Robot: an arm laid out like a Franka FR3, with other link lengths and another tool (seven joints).
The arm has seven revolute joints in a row. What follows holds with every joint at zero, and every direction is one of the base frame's. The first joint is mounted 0.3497 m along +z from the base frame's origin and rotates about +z. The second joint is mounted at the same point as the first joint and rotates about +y. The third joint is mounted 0.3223 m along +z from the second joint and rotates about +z. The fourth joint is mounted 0.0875 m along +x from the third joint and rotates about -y. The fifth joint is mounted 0.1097 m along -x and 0.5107 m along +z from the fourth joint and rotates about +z. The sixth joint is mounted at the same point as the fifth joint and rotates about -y. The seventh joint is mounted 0.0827 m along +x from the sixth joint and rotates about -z. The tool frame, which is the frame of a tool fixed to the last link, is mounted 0.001 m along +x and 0.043 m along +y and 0.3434 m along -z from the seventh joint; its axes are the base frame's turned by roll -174.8, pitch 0 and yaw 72.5 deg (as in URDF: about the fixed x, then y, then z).
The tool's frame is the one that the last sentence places.
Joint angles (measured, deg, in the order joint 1, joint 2, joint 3, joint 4, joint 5, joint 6, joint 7), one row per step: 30.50, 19.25, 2.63, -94.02, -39.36, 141.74, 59.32; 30.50, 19.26, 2.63, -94.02, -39.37, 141.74, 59.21; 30.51, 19.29, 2.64, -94.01, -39.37, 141.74, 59.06; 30.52, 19.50, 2.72, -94.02, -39.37, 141.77, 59.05; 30.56, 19.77, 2.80, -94.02, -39.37, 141.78, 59.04; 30.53, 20.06, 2.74, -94.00, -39.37, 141.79, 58.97; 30.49, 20.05, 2.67, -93.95, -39.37, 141.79, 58.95; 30.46, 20.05, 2.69, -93.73, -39.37, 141.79, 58.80; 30.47, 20.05, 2.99, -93.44, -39.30, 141.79, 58.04; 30.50, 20.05, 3.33, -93.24, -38.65, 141.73, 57.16; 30.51, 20.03, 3.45, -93.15, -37.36, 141.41, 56.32; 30.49, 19.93, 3.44, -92.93, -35.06, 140.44, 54.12; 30.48, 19.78, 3.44, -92.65, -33.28, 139.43, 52.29; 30.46, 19.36, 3.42, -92.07, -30.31, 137.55, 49.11; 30.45, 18.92, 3.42, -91.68, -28.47, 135.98, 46.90; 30.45, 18.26, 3.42, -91.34, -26.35, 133.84, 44.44; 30.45, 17.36, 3.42, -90.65, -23.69, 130.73, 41.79; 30.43, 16.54, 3.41, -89.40, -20.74, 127.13, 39.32; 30.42, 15.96, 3.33, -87.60, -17.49, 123.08, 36.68; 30.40, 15.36, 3.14, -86.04, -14.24, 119.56, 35.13
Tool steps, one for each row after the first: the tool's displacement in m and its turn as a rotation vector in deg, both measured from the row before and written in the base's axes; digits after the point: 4 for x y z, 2 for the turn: -0.0001, 0.0000, -0.0002, -0.08, 0.01, 0.09; -0.0002, 0.0003, -0.0004, -0.11, 0.02, 0.13; -0.0010, 0.0013, -0.0036, -0.08, 0.19, 0.11; -0.0013, 0.0016, -0.0046, -0.11, 0.24, 0.13; 0.0005, -0.0014, -0.0047, -0.19, 0.22, -0.03; 0.0012, -0.0014, 0.0008, 0.00, -0.06, -0.09; 0.0011, 0.0005, 0.0029, 0.03, -0.18, 0.10; -0.0016, 0.0054, 0.0035, -0.19, -0.13, 0.84; -0.0035, 0.0064, 0.0015, 0.10, 0.27, 0.72; -0.0032, 0.0023, -0.0011, 0.33, 0.78, 0.08; -0.0044, -0.0012, -0.0018, -0.09, 1.48, 0.27; -0.0036, -0.0013, 0.0003, -0.18, 1.16, 0.24; -0.0063, -0.0024, 0.0041, -0.27, 1.86, 0.53; -0.0052, -0.0025, 0.0043, -0.38, 1.27, 0.45; -0.0079, -0.0039, 0.0049, -0.51, 1.70, 0.44; -0.0107, -0.0050, 0.0094, -0.37, 2.22, 0.21; -0.0114, -0.0038, 0.0135, 0.07, 2.44, 0.01; -0.0128, -0.0025, 0.0151, 0.31, 2.79, 0.21; -0.0126, -0.0010, 0.0149, 1.09, 2.64, -0.39
